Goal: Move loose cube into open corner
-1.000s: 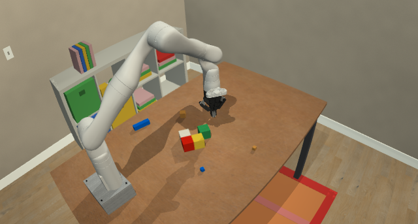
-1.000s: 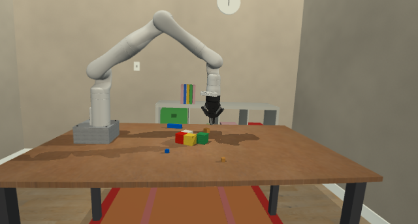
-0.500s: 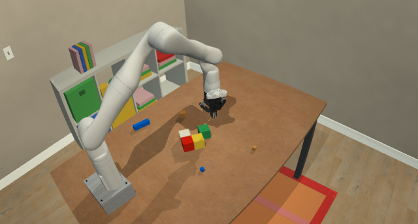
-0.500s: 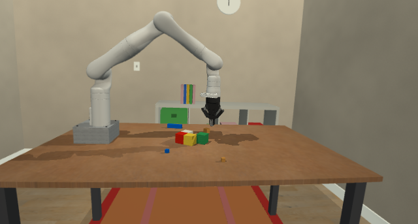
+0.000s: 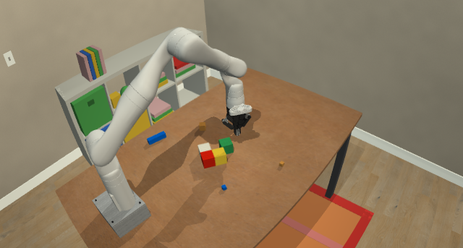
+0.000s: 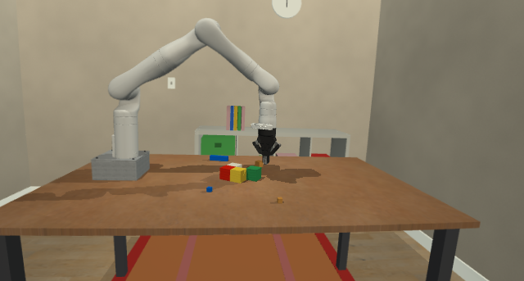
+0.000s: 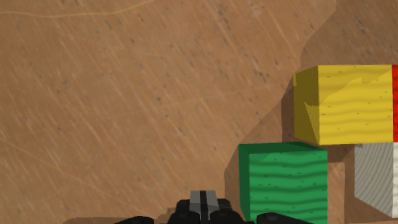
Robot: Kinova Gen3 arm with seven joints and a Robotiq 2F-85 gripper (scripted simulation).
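The green cube is 50 mm behind my hand, 20 mm to the left of it and 70 mm below it. Round my hand: red cube 160 mm behind, 10 mm to the left, 70 mm below; then white cube 140 mm behind, 60 mm to the left, 70 mm below; then yellow cube 120 mm behind, 10 mm to the right, 70 mm below.
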